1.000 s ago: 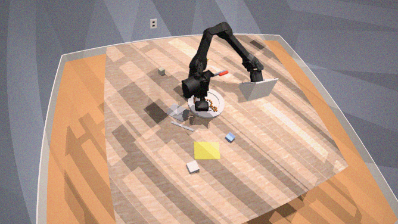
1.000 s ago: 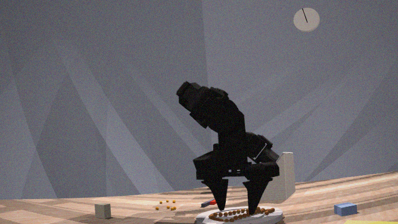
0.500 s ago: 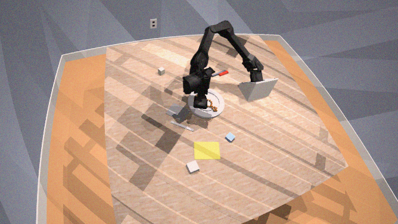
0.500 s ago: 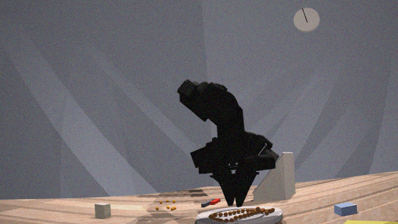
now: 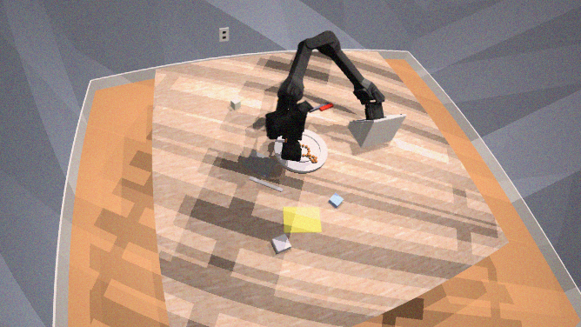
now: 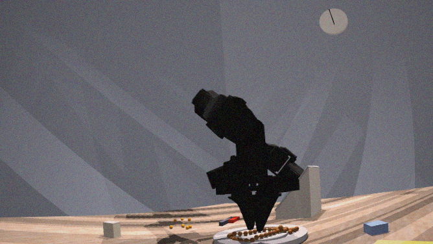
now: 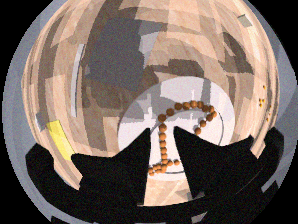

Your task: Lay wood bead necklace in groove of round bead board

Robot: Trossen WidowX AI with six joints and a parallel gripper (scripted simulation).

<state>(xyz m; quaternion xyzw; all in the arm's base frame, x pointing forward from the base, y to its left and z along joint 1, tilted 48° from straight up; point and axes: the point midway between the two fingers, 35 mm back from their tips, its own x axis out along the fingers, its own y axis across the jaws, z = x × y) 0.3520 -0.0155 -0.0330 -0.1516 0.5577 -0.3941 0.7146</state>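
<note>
Now: the grey sheet 11 cm ahead of my gripper tip and 3 cm below it. Round my gripper tip: yellow sheet (25 cm to the left, 4 cm ahead, 3 cm below); blue block (22 cm to the left, 9 cm behind, 2 cm below); stick (11 cm ahead, 9 cm to the left, 3 cm below).
</note>
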